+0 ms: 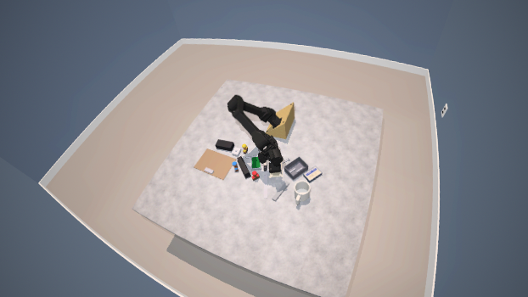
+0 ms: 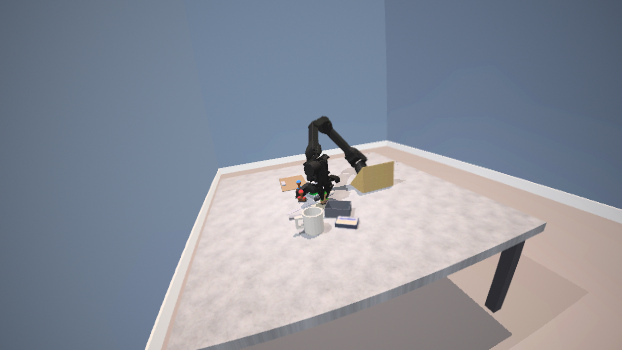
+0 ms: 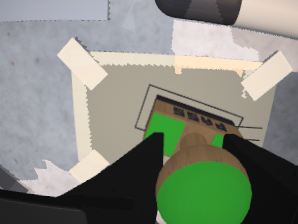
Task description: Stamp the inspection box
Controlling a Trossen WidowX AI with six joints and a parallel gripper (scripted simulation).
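Now: the green stamp right at my gripper tip. Round my gripper tip: dark-capped marker: 10 mm behind, 60 mm to the right, 10 mm below; then green ink pad: 10 mm behind, 120 mm to the right, 20 mm below; then cream card: 10 mm ahead, 30 mm below.
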